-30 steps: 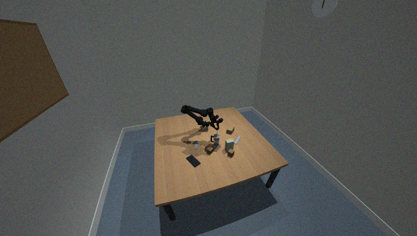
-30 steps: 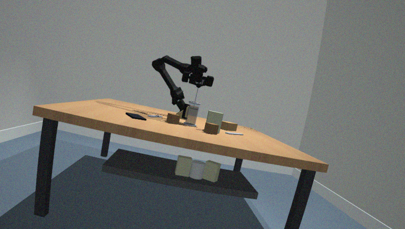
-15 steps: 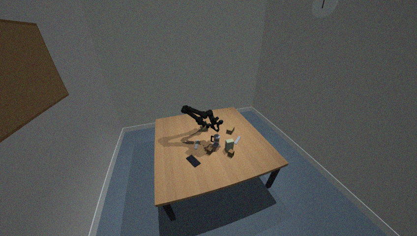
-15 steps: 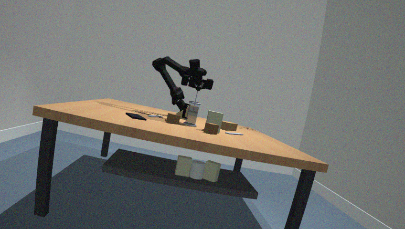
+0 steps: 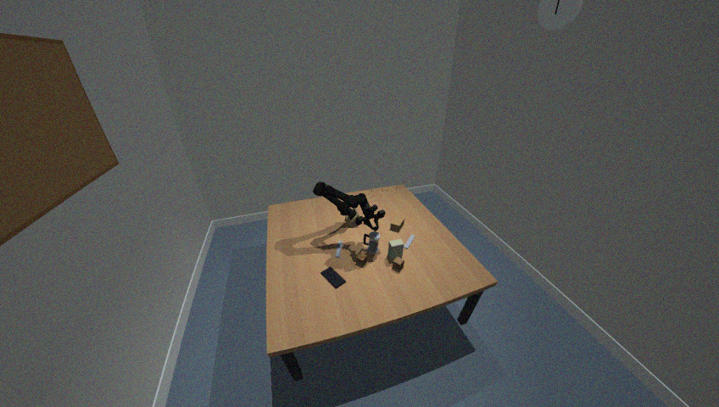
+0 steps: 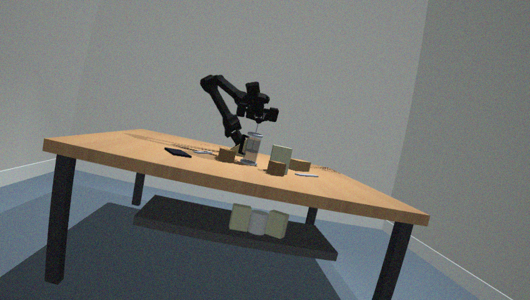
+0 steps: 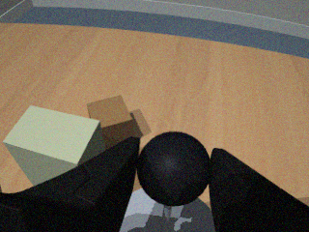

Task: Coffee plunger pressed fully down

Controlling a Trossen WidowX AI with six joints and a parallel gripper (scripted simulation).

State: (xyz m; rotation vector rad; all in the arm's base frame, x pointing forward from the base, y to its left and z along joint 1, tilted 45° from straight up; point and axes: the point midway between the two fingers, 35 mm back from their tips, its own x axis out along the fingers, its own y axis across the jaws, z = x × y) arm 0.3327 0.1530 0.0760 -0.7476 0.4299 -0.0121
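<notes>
My gripper tip is now 3 cm past the coffee press, 2 cm to the left of it and 10 cm above it. Also, from my gripper tip: black tablet: 13 cm ahead, 30 cm to the right, 20 cm below.
</notes>
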